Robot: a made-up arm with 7 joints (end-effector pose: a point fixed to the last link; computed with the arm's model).
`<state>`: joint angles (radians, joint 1 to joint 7).
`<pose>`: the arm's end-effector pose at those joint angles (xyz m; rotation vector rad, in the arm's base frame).
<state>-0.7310 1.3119 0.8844 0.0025 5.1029 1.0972 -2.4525</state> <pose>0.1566 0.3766 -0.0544 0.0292 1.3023 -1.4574</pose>
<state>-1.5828 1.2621 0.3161 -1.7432 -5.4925 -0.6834 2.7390</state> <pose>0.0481 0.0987 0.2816 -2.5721 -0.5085 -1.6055</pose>
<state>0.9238 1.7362 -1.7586 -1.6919 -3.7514 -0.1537 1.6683</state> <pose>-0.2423 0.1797 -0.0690 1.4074 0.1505 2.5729</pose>
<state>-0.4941 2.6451 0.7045 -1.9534 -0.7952 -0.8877 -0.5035</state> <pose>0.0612 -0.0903 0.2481 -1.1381 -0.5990 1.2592</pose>
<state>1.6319 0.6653 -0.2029 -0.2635 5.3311 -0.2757 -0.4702</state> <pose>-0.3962 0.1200 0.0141 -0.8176 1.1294 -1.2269</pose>
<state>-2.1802 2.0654 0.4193 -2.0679 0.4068 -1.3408 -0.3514</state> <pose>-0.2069 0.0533 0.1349 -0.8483 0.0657 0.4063</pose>
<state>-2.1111 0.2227 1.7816 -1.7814 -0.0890 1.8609 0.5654</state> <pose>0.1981 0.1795 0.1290 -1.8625 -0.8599 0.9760</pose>
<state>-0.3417 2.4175 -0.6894 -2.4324 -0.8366 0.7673 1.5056</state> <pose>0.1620 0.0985 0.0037 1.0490 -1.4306 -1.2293</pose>
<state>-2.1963 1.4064 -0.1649 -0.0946 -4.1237 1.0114 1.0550</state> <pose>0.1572 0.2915 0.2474 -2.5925 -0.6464 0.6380</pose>
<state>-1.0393 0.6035 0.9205 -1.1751 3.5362 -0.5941 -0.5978</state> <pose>0.2800 0.2309 0.0687 2.2138 0.4559 -1.6621</pose>
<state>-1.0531 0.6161 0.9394 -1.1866 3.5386 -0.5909 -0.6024</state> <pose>0.2736 0.2348 0.0751 2.2283 0.4661 -1.6115</pose>
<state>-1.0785 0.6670 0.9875 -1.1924 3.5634 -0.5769 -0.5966</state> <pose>0.2559 0.2490 0.0880 2.2493 0.4629 -1.4770</pose>
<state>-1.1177 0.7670 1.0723 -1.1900 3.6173 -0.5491 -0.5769</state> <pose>0.2212 0.2739 0.1070 2.2749 0.4365 -1.2331</pose>
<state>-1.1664 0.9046 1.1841 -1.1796 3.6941 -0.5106 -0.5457</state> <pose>0.1702 0.3021 0.1260 2.2971 0.3823 -0.9018</pose>
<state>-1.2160 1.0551 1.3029 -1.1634 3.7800 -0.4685 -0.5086</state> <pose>0.1114 0.3251 0.1383 2.3072 0.3059 -0.5385</pose>
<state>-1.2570 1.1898 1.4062 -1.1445 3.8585 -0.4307 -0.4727</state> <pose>0.0583 0.3391 0.1419 2.3040 0.2241 -0.2139</pose>
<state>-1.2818 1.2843 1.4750 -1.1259 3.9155 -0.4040 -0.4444</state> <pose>0.0225 0.3456 0.1408 2.2960 0.1578 0.0086</pose>
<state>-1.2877 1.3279 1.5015 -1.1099 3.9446 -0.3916 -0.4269</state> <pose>0.0080 0.3481 0.1400 2.2935 0.1200 0.1003</pose>
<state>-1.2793 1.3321 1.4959 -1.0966 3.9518 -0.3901 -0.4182</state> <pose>0.0095 0.3489 0.1410 2.2975 0.1073 0.0906</pose>
